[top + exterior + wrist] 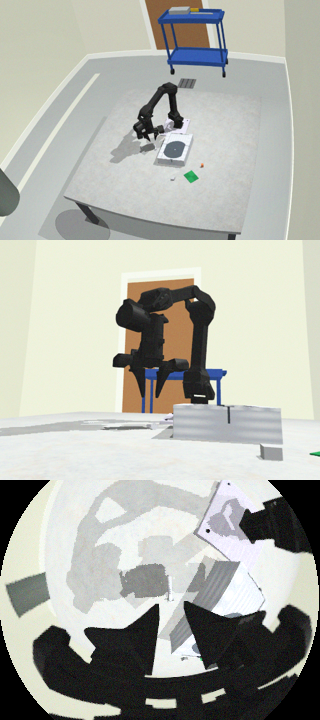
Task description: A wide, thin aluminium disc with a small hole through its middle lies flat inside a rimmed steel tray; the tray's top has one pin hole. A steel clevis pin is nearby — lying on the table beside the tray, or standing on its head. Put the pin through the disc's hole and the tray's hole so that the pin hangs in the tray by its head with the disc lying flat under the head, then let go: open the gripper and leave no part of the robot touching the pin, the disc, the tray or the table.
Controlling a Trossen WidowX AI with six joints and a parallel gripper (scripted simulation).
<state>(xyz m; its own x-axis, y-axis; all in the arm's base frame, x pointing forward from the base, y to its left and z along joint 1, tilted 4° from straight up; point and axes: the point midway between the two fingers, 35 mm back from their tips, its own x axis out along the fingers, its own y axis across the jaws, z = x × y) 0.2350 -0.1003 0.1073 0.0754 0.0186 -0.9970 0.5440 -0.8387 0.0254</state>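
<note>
Right now the steel clevis pin is 70 mm below my gripper tip. The rest, counted from my gripper tip: dark aluminium disc 30 mm ahead, 180 mm to the left, 20 mm below; then small grey block 240 mm ahead, 230 mm to the left, 70 mm below; then rimmed steel tray 170 mm to the left, 30 mm below.
</note>
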